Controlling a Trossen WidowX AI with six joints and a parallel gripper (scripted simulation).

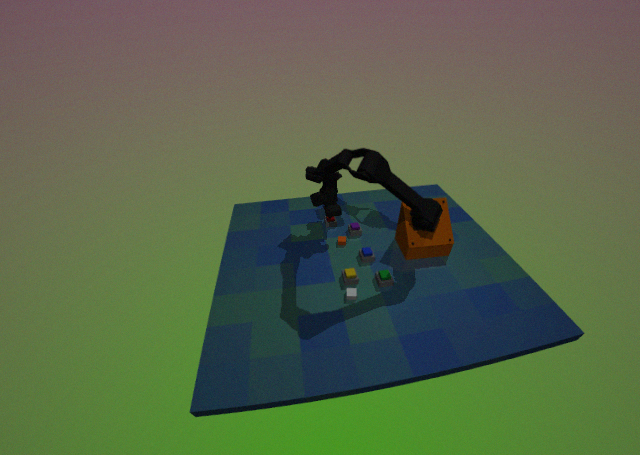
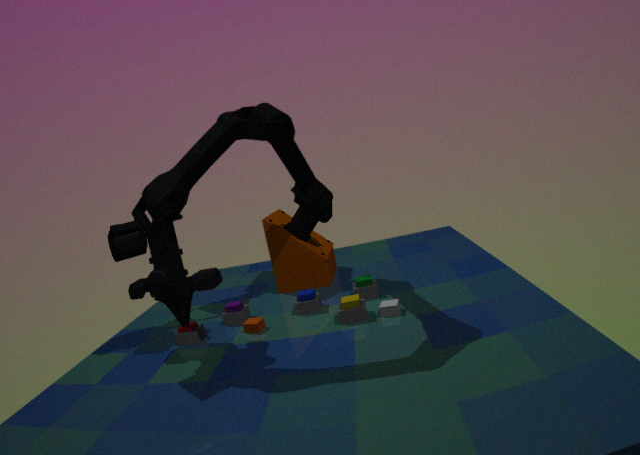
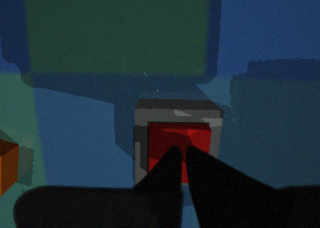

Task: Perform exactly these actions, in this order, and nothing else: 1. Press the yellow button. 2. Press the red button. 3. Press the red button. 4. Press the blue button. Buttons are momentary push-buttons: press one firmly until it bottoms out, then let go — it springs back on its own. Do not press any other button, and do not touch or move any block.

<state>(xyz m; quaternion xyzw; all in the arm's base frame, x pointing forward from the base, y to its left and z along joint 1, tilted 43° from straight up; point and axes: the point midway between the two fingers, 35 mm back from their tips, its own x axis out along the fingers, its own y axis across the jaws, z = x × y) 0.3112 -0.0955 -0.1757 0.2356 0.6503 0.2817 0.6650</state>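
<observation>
Now: the red button 1 cm below my gripper tip. Also, from my gripper tip: orange block (3 cm behind, 13 cm to the left, 2 cm below); then blue button (11 cm behind, 23 cm to the left); then purple button (10 cm behind, 7 cm to the left).
</observation>
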